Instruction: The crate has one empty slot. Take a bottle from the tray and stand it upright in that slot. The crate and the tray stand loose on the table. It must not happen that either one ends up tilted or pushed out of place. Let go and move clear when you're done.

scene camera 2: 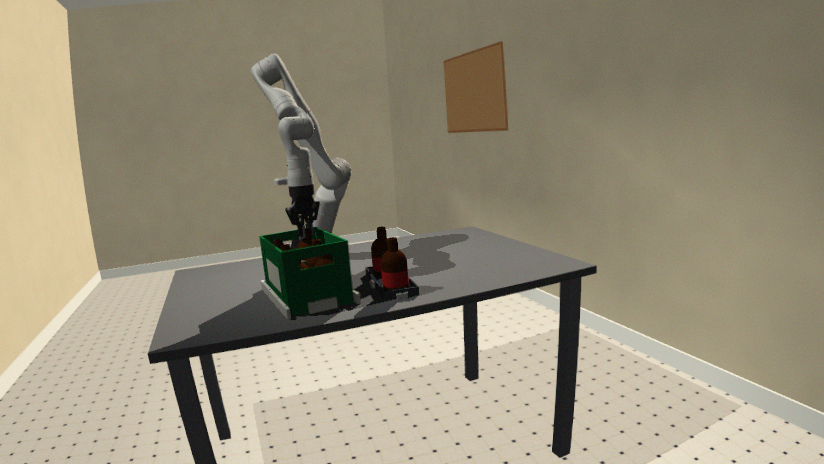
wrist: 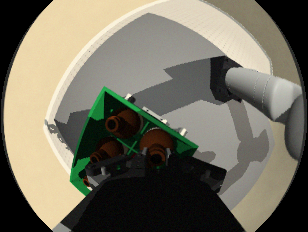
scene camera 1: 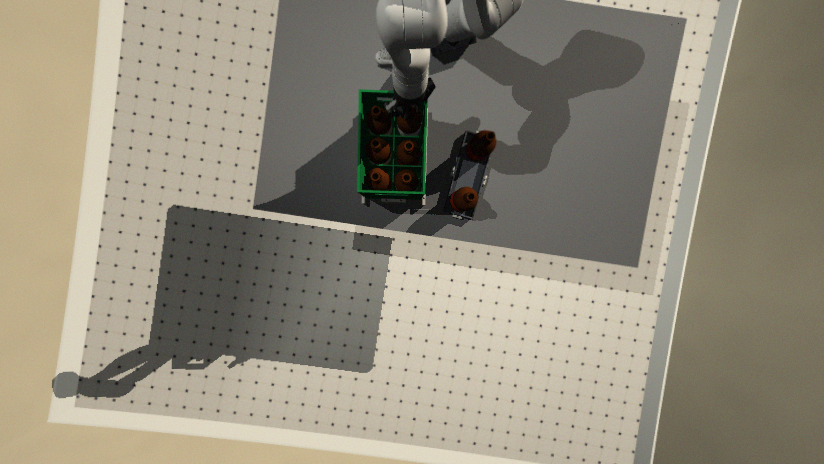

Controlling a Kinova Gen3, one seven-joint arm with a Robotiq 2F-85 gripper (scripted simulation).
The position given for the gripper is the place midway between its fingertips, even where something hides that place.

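The gripper (scene camera 2: 306, 237) appears in the wrist view as well (wrist: 156, 153). A green crate (scene camera 2: 295, 287) shares the scene with the gripper, and the wrist view shows the crate too (wrist: 94, 129).
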